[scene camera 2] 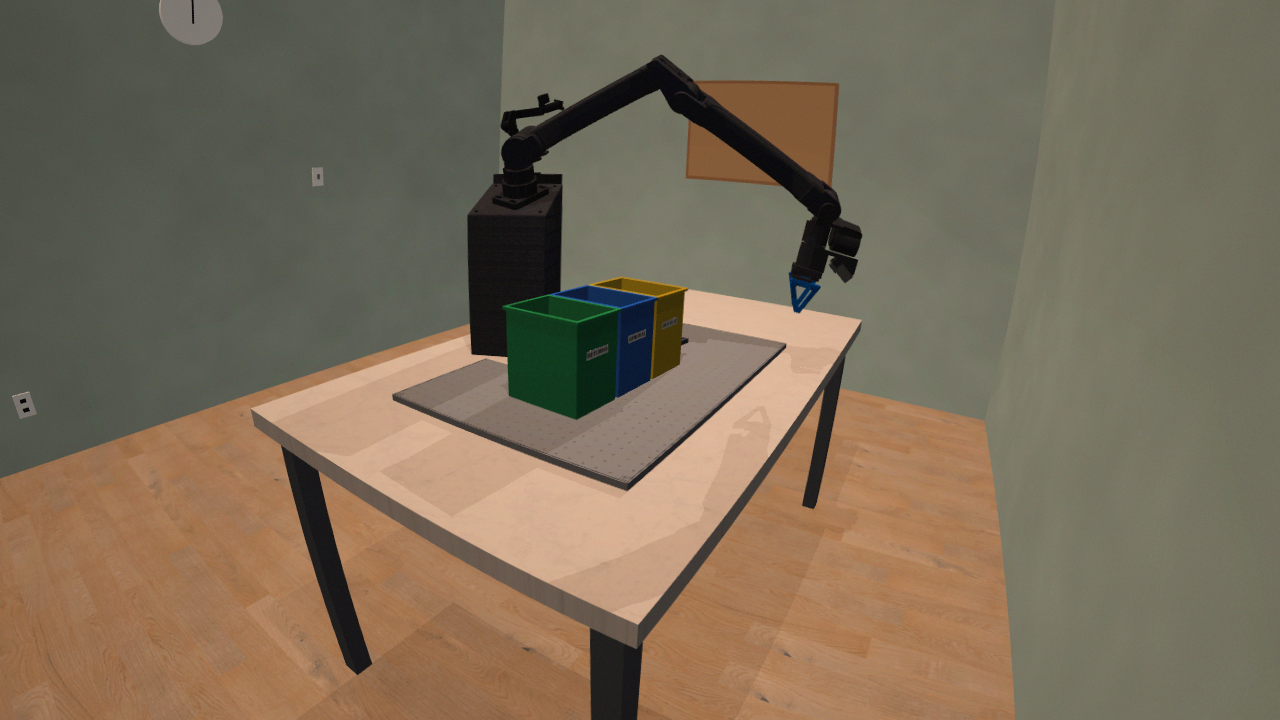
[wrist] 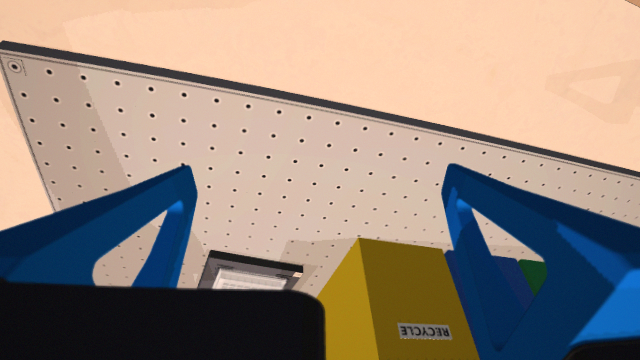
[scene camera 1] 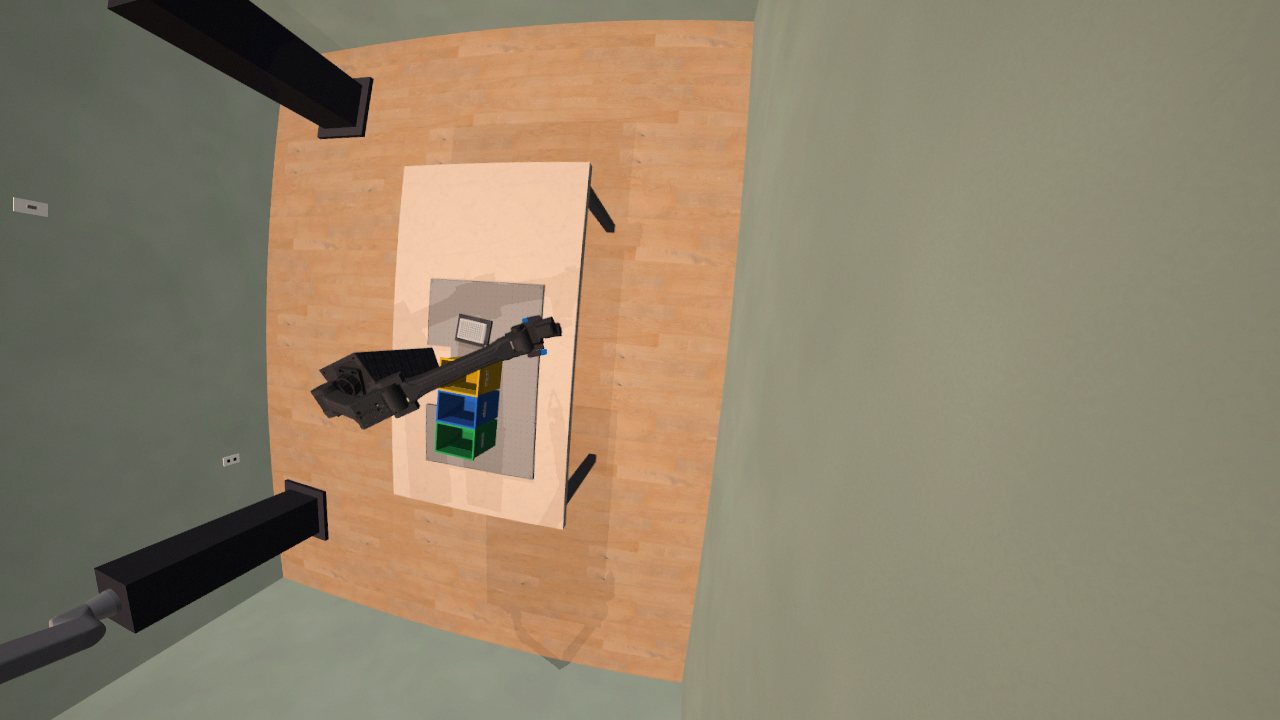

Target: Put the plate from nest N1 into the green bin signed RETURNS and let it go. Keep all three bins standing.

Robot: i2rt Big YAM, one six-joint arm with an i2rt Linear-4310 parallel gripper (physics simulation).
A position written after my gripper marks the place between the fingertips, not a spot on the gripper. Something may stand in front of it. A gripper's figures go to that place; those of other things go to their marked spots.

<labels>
My gripper [scene camera 2: 795, 309] is 1.29 m from the lens. A green bin [scene camera 2: 561, 353]: 0.97 m from the lens.
</labels>
